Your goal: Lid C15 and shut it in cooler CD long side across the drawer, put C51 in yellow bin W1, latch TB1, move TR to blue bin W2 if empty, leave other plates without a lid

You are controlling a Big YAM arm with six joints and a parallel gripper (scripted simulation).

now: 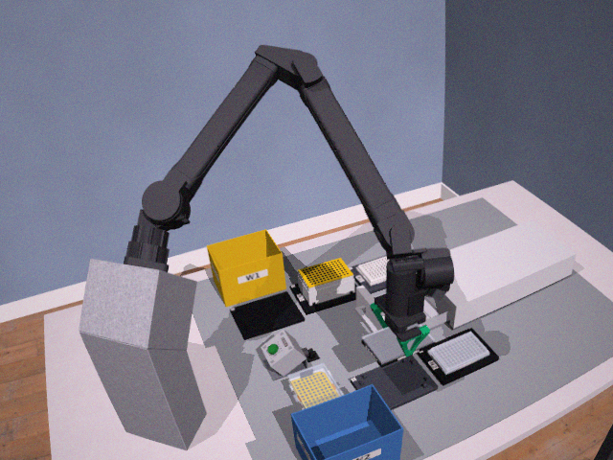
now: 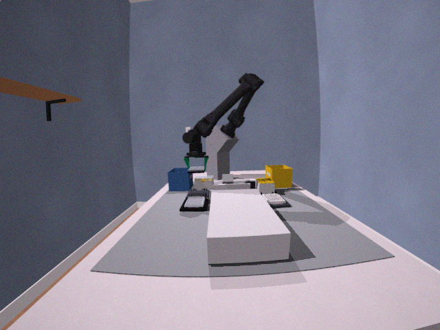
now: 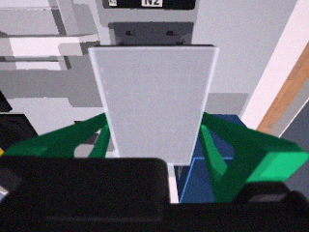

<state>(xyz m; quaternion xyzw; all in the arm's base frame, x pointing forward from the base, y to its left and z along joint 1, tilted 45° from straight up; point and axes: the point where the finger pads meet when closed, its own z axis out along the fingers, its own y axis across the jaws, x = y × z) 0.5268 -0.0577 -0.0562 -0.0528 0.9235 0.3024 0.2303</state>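
The cooler drawer lies 230 mm to the left of my hand, 130 mm ahead of it and 120 mm below it. Also, from my hand: black plate: right at my hand; then tip box TB1: 180 mm behind, 110 mm below, 20 mm to the right; then clear plate lid: right at my hand.
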